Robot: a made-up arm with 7 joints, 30 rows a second.
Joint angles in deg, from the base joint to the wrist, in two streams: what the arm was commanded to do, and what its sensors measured. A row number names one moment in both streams.
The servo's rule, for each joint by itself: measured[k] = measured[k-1] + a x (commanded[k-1-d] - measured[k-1]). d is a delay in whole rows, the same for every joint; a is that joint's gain. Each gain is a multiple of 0.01, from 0.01 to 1. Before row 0 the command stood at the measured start. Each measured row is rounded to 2 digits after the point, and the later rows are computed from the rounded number. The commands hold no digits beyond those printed.
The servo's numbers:
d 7
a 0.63 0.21 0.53 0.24 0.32 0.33 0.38
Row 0, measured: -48.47, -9.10, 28.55, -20.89, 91.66, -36.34, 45.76
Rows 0 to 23, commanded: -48.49, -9.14, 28.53, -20.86, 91.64, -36.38, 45.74; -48.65, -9.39, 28.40, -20.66, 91.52, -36.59, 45.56; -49.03, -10.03, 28.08, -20.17, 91.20, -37.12, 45.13; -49.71, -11.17, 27.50, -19.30, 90.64, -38.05, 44.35; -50.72, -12.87, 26.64, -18.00, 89.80, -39.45, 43.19; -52.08, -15.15, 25.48, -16.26, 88.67, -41.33, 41.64; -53.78, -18.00, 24.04, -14.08, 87.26, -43.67, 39.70; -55.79, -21.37, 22.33, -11.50, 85.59, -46.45, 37.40; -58.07, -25.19, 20.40, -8.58, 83.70, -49.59, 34.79; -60.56, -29.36, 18.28, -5.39, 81.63, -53.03, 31.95; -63.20, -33.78, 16.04, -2.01, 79.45, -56.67, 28.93; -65.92, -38.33, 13.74, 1.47, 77.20, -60.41, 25.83; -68.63, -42.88, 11.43, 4.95, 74.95, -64.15, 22.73; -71.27, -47.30, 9.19, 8.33, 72.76, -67.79, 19.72; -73.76, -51.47, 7.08, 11.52, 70.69, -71.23, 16.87; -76.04, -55.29, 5.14, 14.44, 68.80, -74.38, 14.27; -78.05, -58.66, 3.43, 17.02, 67.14, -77.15, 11.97; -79.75, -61.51, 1.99, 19.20, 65.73, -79.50, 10.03; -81.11, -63.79, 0.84, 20.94, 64.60, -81.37, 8.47; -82.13, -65.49, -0.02, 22.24, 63.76, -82.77, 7.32; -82.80, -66.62, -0.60, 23.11, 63.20, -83.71, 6.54; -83.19, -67.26, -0.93, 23.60, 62.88, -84.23, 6.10; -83.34, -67.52, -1.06, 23.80, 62.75, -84.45, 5.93; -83.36, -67.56, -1.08, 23.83, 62.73, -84.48, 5.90
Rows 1 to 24, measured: -48.47, -9.10, 28.55, -20.89, 91.66, -36.34, 45.76; -48.47, -9.10, 28.55, -20.89, 91.66, -36.34, 45.76; -48.47, -9.10, 28.55, -20.89, 91.66, -36.34, 45.76; -48.47, -9.10, 28.55, -20.89, 91.66, -36.34, 45.76; -48.47, -9.10, 28.55, -20.89, 91.66, -36.34, 45.76; -48.47, -9.10, 28.55, -20.89, 91.66, -36.34, 45.76; -48.47, -9.10, 28.55, -20.89, 91.66, -36.34, 45.76; -48.48, -9.11, 28.54, -20.88, 91.65, -36.35, 45.75; -48.59, -9.17, 28.47, -20.83, 91.61, -36.43, 45.68; -48.87, -9.35, 28.26, -20.67, 91.48, -36.66, 45.47; -49.40, -9.73, 27.86, -20.34, 91.21, -37.12, 45.04; -50.23, -10.39, 27.21, -19.78, 90.76, -37.89, 44.34; -51.40, -11.39, 26.29, -18.94, 90.09, -39.03, 43.31; -52.90, -12.78, 25.10, -17.77, 89.18, -40.56, 41.94; -54.72, -14.58, 23.63, -16.27, 88.03, -42.50, 40.21; -56.83, -16.81, 21.92, -14.42, 86.64, -44.84, 38.15; -59.18, -19.45, 19.99, -12.25, 85.04, -47.54, 35.79; -61.71, -22.46, 17.90, -9.79, 83.25, -50.55, 33.18; -64.36, -25.79, 15.70, -7.09, 81.31, -53.80, 30.39; -67.05, -29.38, 13.44, -4.20, 79.27, -57.22, 27.48; -69.71, -33.14, 11.19, -1.19, 77.19, -60.71, 24.53; -72.26, -36.99, 9.01, 1.86, 75.11, -64.18, 21.62; -74.64, -40.83, 6.96, 4.88, 73.09, -67.55, 18.83; -76.79, -44.57, 5.09, 7.79, 71.19, -70.72, 16.22
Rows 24 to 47, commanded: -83.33, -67.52, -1.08, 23.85, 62.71, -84.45, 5.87; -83.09, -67.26, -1.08, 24.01, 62.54, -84.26, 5.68; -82.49, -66.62, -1.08, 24.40, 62.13, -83.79, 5.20; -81.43, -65.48, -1.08, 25.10, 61.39, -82.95, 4.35; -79.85, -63.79, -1.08, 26.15, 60.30, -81.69, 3.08; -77.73, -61.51, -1.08, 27.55, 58.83, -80.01, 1.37; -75.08, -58.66, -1.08, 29.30, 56.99, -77.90, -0.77; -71.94, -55.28, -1.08, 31.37, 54.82, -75.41, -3.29; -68.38, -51.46, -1.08, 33.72, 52.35, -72.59, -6.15; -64.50, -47.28, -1.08, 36.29, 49.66, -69.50, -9.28; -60.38, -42.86, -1.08, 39.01, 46.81, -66.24, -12.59; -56.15, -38.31, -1.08, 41.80, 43.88, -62.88, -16.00; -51.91, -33.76, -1.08, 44.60, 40.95, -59.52, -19.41; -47.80, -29.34, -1.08, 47.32, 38.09, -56.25, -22.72; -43.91, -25.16, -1.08, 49.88, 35.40, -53.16, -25.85; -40.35, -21.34, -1.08, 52.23, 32.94, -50.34, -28.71; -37.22, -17.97, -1.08, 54.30, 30.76, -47.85, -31.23; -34.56, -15.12, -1.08, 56.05, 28.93, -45.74, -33.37; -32.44, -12.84, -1.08, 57.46, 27.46, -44.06, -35.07; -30.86, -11.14, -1.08, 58.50, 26.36, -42.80, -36.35; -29.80, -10.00, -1.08, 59.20, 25.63, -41.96, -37.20; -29.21, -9.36, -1.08, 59.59, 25.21, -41.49, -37.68; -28.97, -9.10, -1.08, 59.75, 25.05, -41.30, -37.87; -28.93, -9.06, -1.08, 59.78, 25.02, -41.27, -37.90
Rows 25 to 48, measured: -78.65, -48.13, 3.45, 10.53, 69.44, -73.62, 13.87; -80.20, -51.42, 2.07, 13.03, 67.89, -76.18, 11.82; -81.42, -54.37, 0.96, 15.24, 66.57, -78.35, 10.11; -82.29, -56.94, 0.13, 17.13, 65.49, -80.12, 8.75; -82.86, -59.11, -0.43, 18.68, 64.65, -81.48, 7.74; -83.16, -60.88, -0.76, 19.91, 64.04, -82.46, 7.05; -83.29, -62.28, -0.93, 20.85, 63.62, -83.13, 6.61; -83.32, -63.38, -1.01, 21.57, 63.33, -83.57, 6.33; -83.18, -64.19, -1.05, 22.16, 63.08, -83.80, 6.08; -82.75, -64.70, -1.07, 22.70, 62.78, -83.80, 5.75; -81.92, -64.86, -1.08, 23.28, 62.34, -83.52, 5.22; -80.62, -64.64, -1.08, 23.97, 61.69, -82.92, 4.41; -78.80, -63.98, -1.08, 24.83, 60.77, -81.96, 3.25; -76.46, -62.86, -1.08, 25.90, 59.56, -80.62, 1.72; -73.61, -61.27, -1.08, 27.21, 58.04, -78.90, -0.18; -70.32, -59.21, -1.08, 28.77, 56.22, -76.82, -2.45; -66.65, -56.70, -1.08, 30.57, 54.12, -74.40, -5.05; -62.70, -53.79, -1.08, 32.60, 51.78, -71.71, -7.92; -58.57, -50.54, -1.08, 34.81, 49.25, -68.80, -10.99; -54.37, -47.02, -1.08, 37.16, 46.59, -65.74, -14.19; -50.23, -43.31, -1.08, 39.60, 43.87, -62.61, -17.43; -46.25, -39.50, -1.08, 42.07, 41.16, -59.49, -20.63; -42.53, -35.69, -1.08, 44.51, 38.53, -56.47, -23.70; -39.18, -31.97, -1.08, 46.86, 36.04, -53.63, -26.56
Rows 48 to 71, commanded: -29.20, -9.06, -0.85, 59.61, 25.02, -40.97, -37.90; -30.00, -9.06, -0.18, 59.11, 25.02, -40.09, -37.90; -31.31, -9.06, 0.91, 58.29, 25.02, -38.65, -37.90; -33.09, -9.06, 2.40, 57.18, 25.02, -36.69, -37.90; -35.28, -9.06, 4.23, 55.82, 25.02, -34.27, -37.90; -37.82, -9.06, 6.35, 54.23, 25.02, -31.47, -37.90; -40.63, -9.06, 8.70, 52.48, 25.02, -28.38, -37.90; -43.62, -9.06, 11.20, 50.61, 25.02, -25.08, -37.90; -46.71, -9.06, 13.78, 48.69, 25.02, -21.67, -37.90; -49.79, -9.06, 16.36, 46.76, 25.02, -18.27, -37.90; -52.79, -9.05, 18.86, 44.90, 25.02, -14.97, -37.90; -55.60, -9.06, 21.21, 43.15, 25.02, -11.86, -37.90; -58.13, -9.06, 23.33, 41.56, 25.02, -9.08, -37.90; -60.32, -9.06, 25.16, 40.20, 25.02, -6.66, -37.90; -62.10, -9.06, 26.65, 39.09, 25.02, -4.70, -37.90; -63.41, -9.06, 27.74, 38.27, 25.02, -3.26, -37.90; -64.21, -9.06, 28.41, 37.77, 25.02, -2.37, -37.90; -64.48, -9.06, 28.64, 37.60, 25.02, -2.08, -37.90; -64.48, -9.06, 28.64, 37.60, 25.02, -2.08, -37.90; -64.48, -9.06, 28.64, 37.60, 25.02, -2.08, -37.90; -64.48, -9.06, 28.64, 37.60, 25.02, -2.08, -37.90; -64.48, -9.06, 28.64, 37.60, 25.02, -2.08, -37.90; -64.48, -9.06, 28.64, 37.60, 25.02, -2.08, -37.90; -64.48, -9.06, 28.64, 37.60, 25.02, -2.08, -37.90
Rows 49 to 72, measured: -36.27, -28.43, -1.08, 49.07, 33.76, -51.03, -29.15; -33.86, -25.16, -1.08, 51.08, 31.74, -48.73, -31.40; -31.97, -22.22, -1.08, 52.86, 30.02, -46.77, -33.28; -30.60, -19.65, -1.08, 54.38, 28.62, -45.18, -34.77; -29.72, -17.49, -1.08, 55.63, 27.53, -43.96, -35.88; -29.25, -15.73, -1.08, 56.62, 26.74, -43.08, -36.64; -29.05, -14.33, -1.08, 57.38, 26.19, -42.48, -37.12; -29.14, -13.22, -0.96, 57.92, 25.82, -41.98, -37.42; -29.68, -12.35, -0.55, 58.21, 25.56, -41.36, -37.60; -30.71, -11.66, 0.22, 58.23, 25.39, -40.47, -37.71; -32.21, -11.11, 1.38, 57.98, 25.27, -39.22, -37.78; -34.14, -10.68, 2.89, 57.46, 25.19, -37.59, -37.83; -36.46, -10.34, 4.72, 56.68, 25.14, -35.57, -37.86; -39.09, -10.07, 6.83, 55.67, 25.10, -33.20, -37.88; -41.94, -9.86, 9.15, 54.46, 25.07, -30.52, -37.89; -44.95, -9.69, 11.60, 53.08, 25.05, -27.60, -37.89; -48.00, -9.56, 14.12, 51.56, 25.04, -24.52, -37.89; -51.02, -9.45, 16.63, 49.96, 25.03, -21.37, -37.89; -53.91, -9.37, 19.06, 48.33, 25.03, -18.23, -37.89; -56.57, -9.30, 21.32, 46.71, 25.03, -15.21, -37.89; -58.93, -9.25, 23.36, 45.15, 25.03, -12.39, -37.89; -60.93, -9.21, 25.10, 43.70, 25.03, -9.85, -37.89; -62.49, -9.18, 26.50, 42.40, 25.03, -7.68, -37.89; -63.57, -9.15, 27.51, 41.29, 25.03, -5.93, -37.89
